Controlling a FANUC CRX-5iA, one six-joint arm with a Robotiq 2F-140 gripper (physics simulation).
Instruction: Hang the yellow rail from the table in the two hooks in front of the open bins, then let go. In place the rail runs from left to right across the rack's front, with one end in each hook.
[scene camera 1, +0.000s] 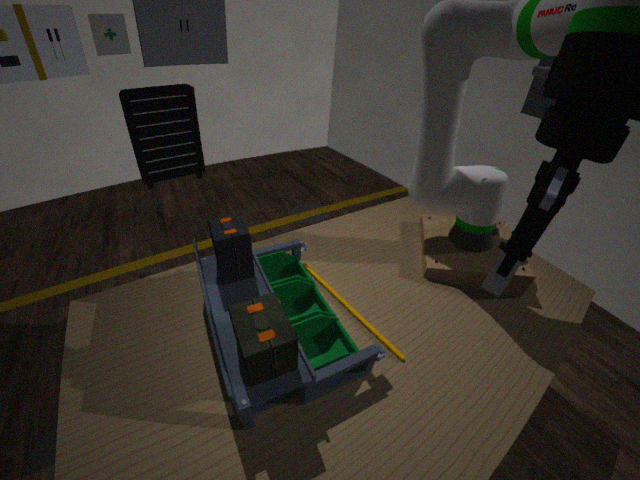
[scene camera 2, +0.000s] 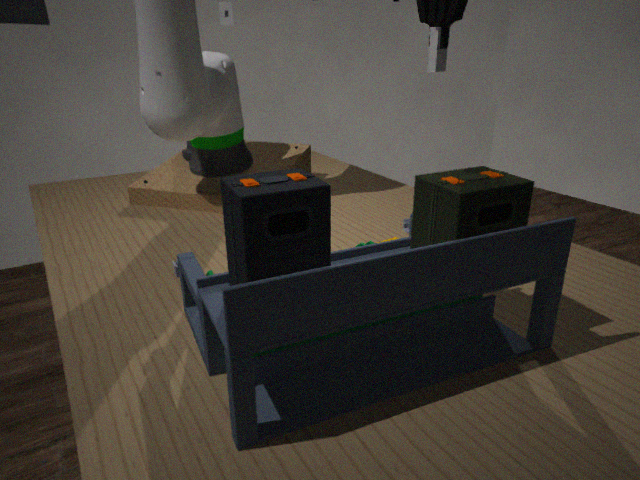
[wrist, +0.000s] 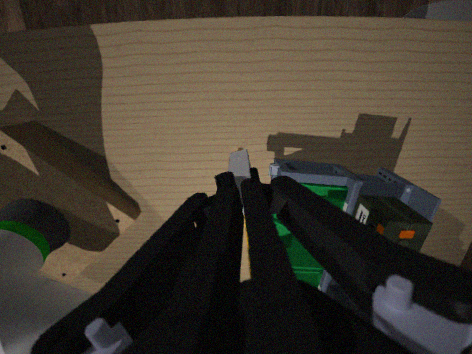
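Observation:
The yellow rail lies on the table along the rack's front, beside the green bins. In the wrist view the fingers hide most of it. One hook is at one front corner of the grey-blue rack. The other hook is at the other front corner. Neither holds the rail. My gripper is shut and empty, high above the table, out in front of the rack.
A dark grey case and an olive case stand on the rack behind the bins. The arm's base stands on a wooden block at the table's far side. A black drawer cabinet stands by the wall.

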